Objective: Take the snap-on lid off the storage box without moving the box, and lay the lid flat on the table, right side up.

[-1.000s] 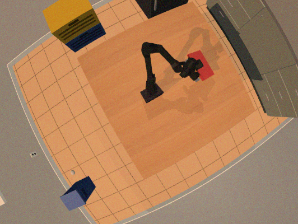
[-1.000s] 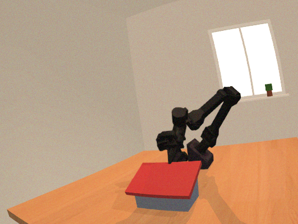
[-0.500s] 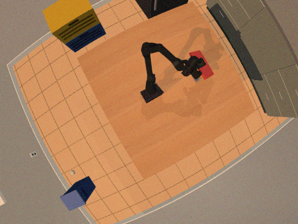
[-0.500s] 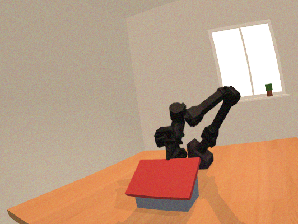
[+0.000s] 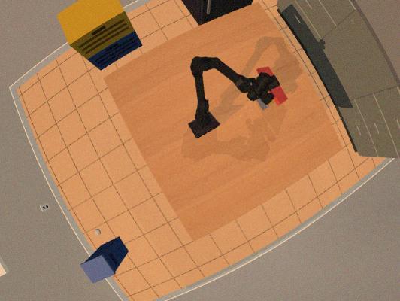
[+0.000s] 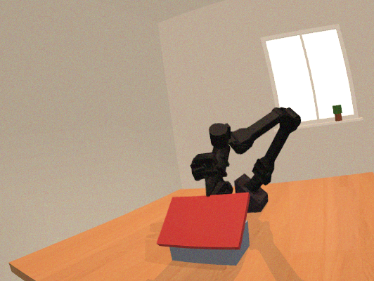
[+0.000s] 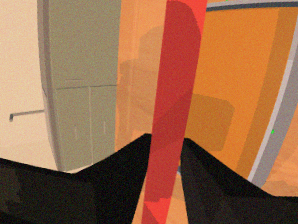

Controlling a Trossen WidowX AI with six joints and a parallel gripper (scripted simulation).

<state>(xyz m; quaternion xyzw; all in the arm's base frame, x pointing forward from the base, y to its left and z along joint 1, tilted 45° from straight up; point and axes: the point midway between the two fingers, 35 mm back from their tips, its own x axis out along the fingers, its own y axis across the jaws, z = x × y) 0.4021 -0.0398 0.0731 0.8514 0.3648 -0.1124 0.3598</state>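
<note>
My gripper tip is 60 mm short of the red lid, 10 mm to the right of it and 50 mm above it. Round my gripper tip: grey-blue storage box: 30 mm ahead, 130 mm below.
</note>
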